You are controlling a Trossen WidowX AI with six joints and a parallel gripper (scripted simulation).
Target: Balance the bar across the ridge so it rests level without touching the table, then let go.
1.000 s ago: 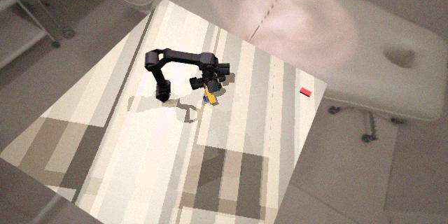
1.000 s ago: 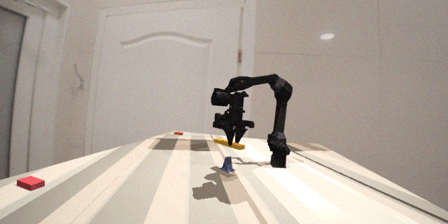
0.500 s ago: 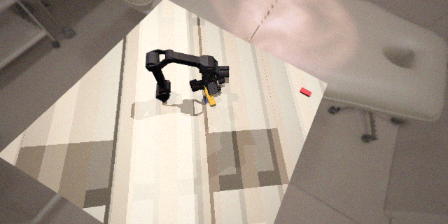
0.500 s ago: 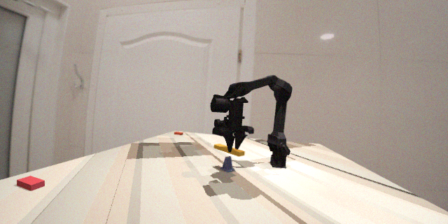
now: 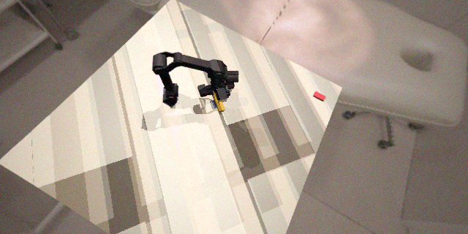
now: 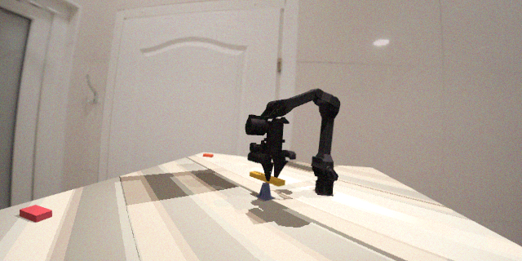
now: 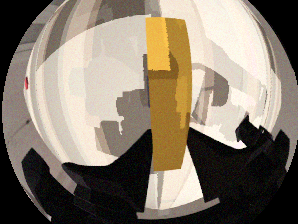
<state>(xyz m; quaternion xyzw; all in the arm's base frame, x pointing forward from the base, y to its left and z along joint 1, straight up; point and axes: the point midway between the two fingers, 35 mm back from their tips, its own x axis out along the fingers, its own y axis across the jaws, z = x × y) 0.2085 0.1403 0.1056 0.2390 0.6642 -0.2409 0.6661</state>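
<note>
My gripper tip is 20 mm short of the bar and 20 mm to the left of it. The rest, counted from my gripper tip: orange-red block: 530 mm ahead, 640 mm to the right, 60 mm below.
</note>
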